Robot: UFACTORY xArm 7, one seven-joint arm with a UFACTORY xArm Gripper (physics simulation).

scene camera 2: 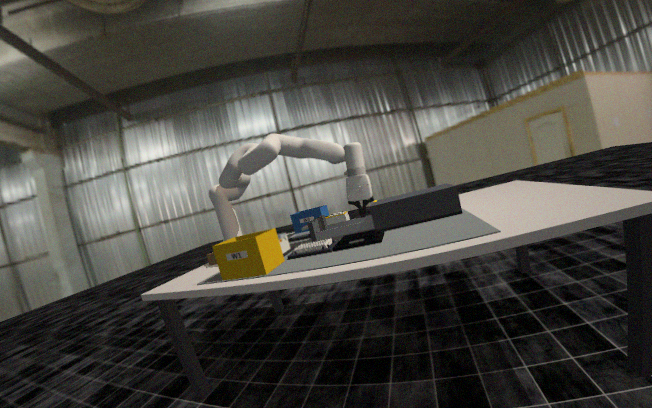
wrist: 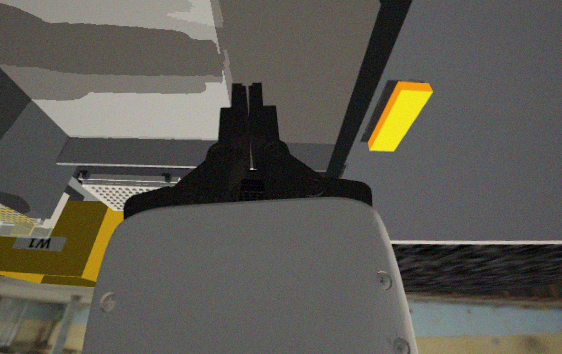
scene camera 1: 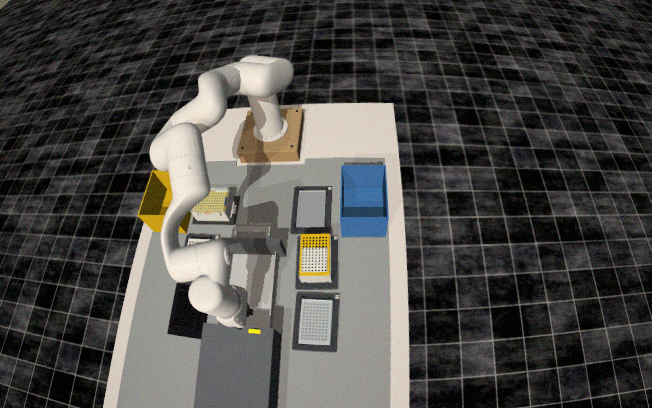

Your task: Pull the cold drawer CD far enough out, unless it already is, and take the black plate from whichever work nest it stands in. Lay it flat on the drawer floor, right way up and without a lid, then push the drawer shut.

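Frame: origin at the arm's base, x up, y ahead, z left, level; centimetres.
Seen in the pictures: gripper, fingertip midpoint: point(scene camera 2: 363, 216) point(wrist: 249, 102) point(scene camera 1: 247, 312); arm's base, link origin: point(scene camera 1: 270, 129).
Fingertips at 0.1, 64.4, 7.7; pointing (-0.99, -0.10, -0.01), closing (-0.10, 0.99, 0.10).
Note:
Offsets run from my fingertips to a thing's top centre, as dx, dy, dz. "*": to the spot under its first point.
The cold drawer CD {* -3.8, -11.2, -6.3} point(scene camera 1: 239, 275) point(scene camera 2: 345, 228) point(wrist: 150, 117) stands pulled out of its dark grey cabinet point(scene camera 1: 237, 370) point(scene camera 2: 420, 207) point(wrist: 475, 165); its visible light floor carries no plate. The black plate {-2.9, +2.3, -20.3} point(scene camera 1: 184, 312) point(scene camera 2: 359, 241) sits in a dark work nest beside the drawer and cabinet, on the yellow bin's side, partly hidden by the arm in scene camera 1. My gripper point(scene camera 1: 250, 312) point(scene camera 2: 363, 212) point(wrist: 249, 102) is shut and empty, pointing down over the drawer's cabinet end, close to the cabinet front. Whether the fingertips touch anything is unclear.
A yellow bin {+6.5, -31.2, -36.9} point(scene camera 1: 162, 222) point(scene camera 2: 255, 257) point(wrist: 82, 220) and a blue bin {+6.5, -37.4, +27.5} point(scene camera 1: 363, 226) point(scene camera 2: 320, 212) stand at opposite sides. Nests hold a yellow-topped rack {+2.1, -18.7, +15.8} point(scene camera 1: 315, 255), a pale plate {-2.9, -0.9, +18.2} point(scene camera 1: 316, 322), a yellow-welled plate {+2.2, -32.6, -20.9} point(scene camera 1: 212, 201) and a white plate {-2.9, -14.6, -21.8} point(scene camera 1: 197, 242) point(wrist: 117, 195). The cabinet bears a yellow block {* +5.1, +5.6, +4.5} point(scene camera 1: 254, 331) point(wrist: 400, 120).

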